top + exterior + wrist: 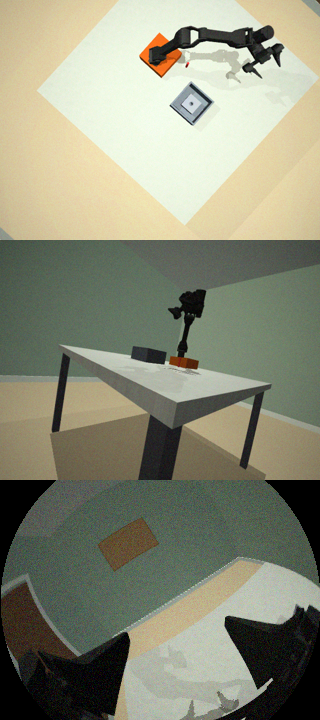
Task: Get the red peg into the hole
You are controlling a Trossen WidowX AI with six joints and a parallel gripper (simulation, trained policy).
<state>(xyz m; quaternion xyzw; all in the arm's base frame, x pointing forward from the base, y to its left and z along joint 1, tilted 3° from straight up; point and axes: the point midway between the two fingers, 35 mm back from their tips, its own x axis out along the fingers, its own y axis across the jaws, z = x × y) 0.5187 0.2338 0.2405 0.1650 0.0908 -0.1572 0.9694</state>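
The red peg lies 37 cm behind my gripper tip, 12 cm to the right of it and 29 cm below it. Round my gripper tip: pale plate 21 cm behind, 30 cm to the right, 29 cm below; then grey box 21 cm behind, 30 cm to the right, 31 cm below.
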